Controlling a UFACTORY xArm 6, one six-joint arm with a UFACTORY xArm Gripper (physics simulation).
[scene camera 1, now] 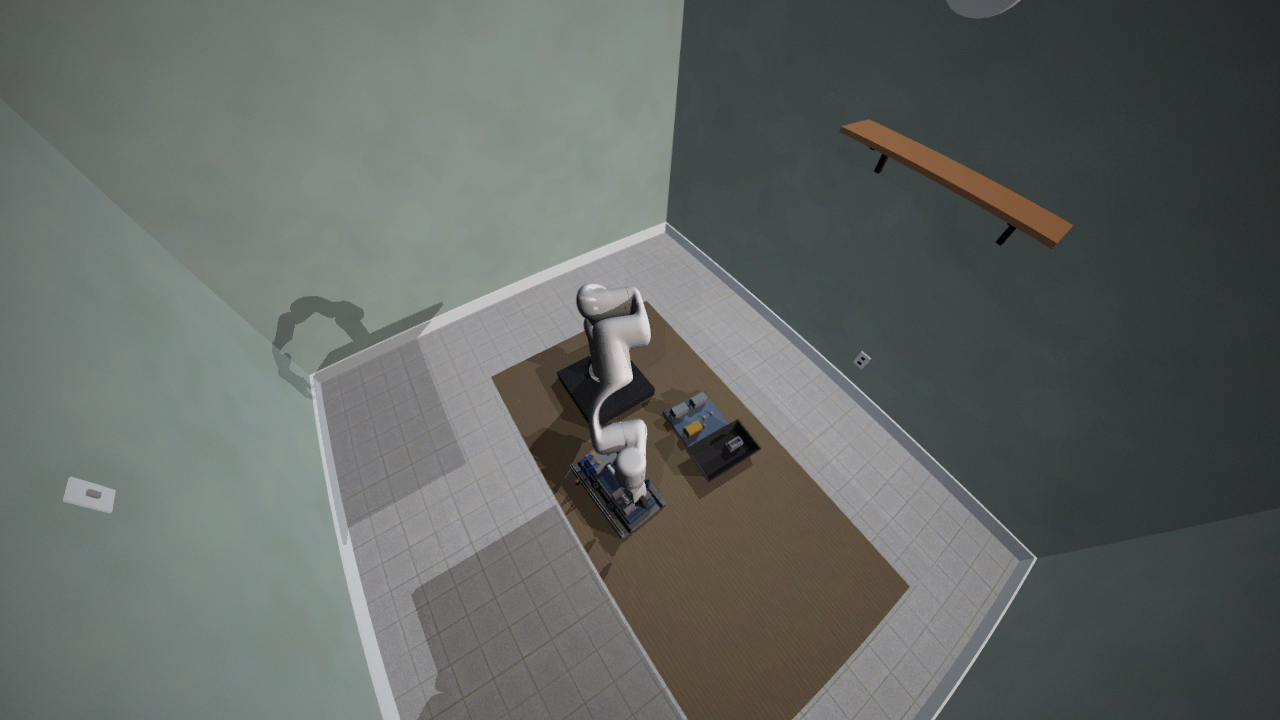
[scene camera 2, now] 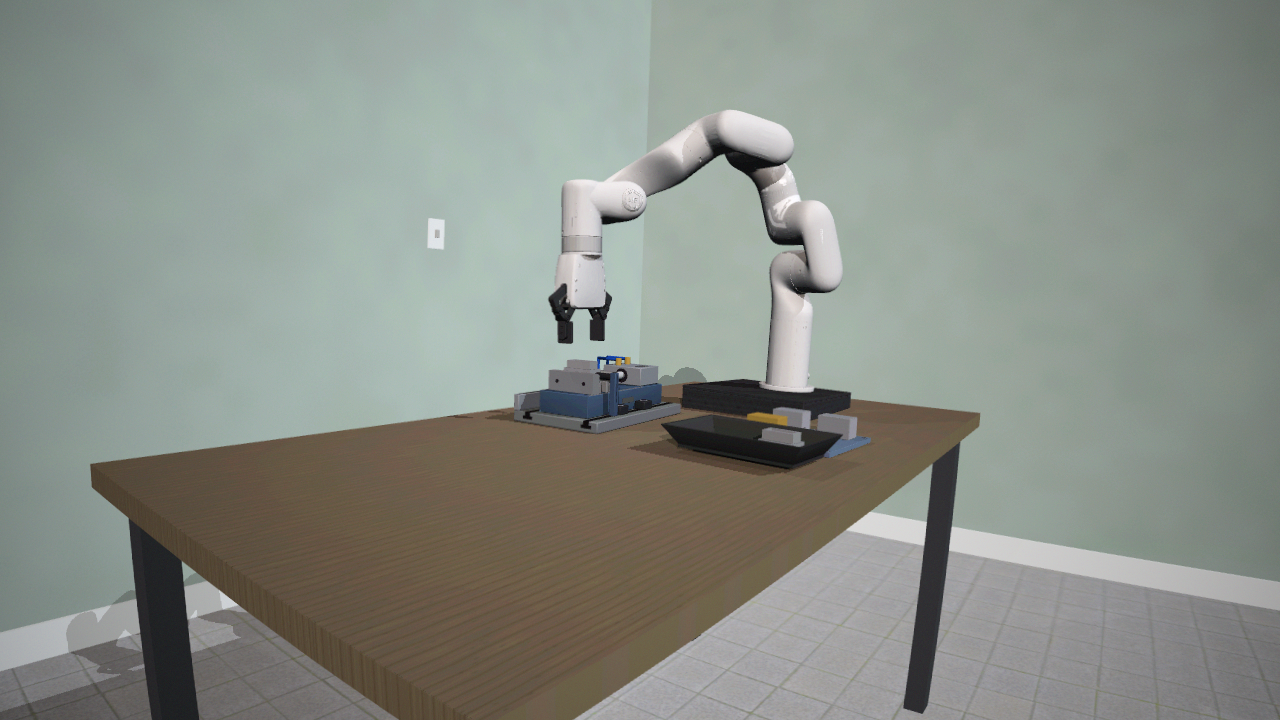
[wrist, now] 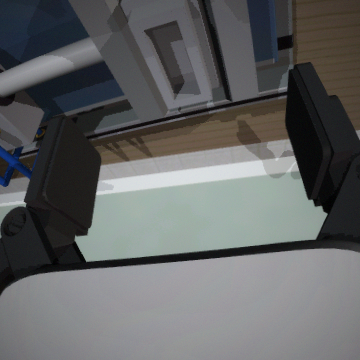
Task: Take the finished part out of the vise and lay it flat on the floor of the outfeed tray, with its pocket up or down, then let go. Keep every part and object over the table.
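Places are measured from the arm's base along level axes (x ahead, y left, z up), in millimetres.
Pixels of known places: gripper, fingertip midpoint: [scene camera 2: 581, 342] [wrist: 179, 115]; arm's base, origin of the base link: [scene camera 2: 786, 388].
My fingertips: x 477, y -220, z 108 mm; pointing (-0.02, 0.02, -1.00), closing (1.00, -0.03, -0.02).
Note:
Ahead of a thing's pixels: the offset from my fingertips to its top centre. "pt": to the spot under its first point.
The finished part {dx -2, dy +1, dz -34 mm} [scene camera 2: 581, 364] [wrist: 194, 65] is a light grey block. It sits between the jaws of the vise {dx -74, dy -3, dz -50 mm} [scene camera 2: 572, 382] [wrist: 235, 55], with its pocket up in the wrist view. My gripper [scene camera 2: 581, 338] [wrist: 179, 115] is open and empty, pointing down above the vise, with a gap between the fingertips and the part. In scene camera 1 the arm hides the fingers and much of the vise. The outfeed tray {pt dx +86, dy +270, dz -130 mm} [scene camera 1: 707, 474] [scene camera 2: 716, 440] is black and stands apart from the vise. Another grey block {dx +63, dy +423, dz -102 mm} [scene camera 1: 733, 443] [scene camera 2: 780, 436] lies in it.
A blue plate beside the tray carries a yellow block {dx -75, dy +342, dz -106 mm} [scene camera 1: 693, 429] [scene camera 2: 767, 418] and two grey blocks {dx -165, dy +353, dz -105 mm} [scene camera 1: 679, 410] {dx -154, dy +442, dz -105 mm} [scene camera 2: 837, 425]. A blue handle {pt dx -148, dy -34, dz -45 mm} [scene camera 2: 612, 360] [wrist: 15, 165] stands up by the vise. The vise's base lies near one long table edge. The arm's black base [scene camera 2: 716, 396] stands behind.

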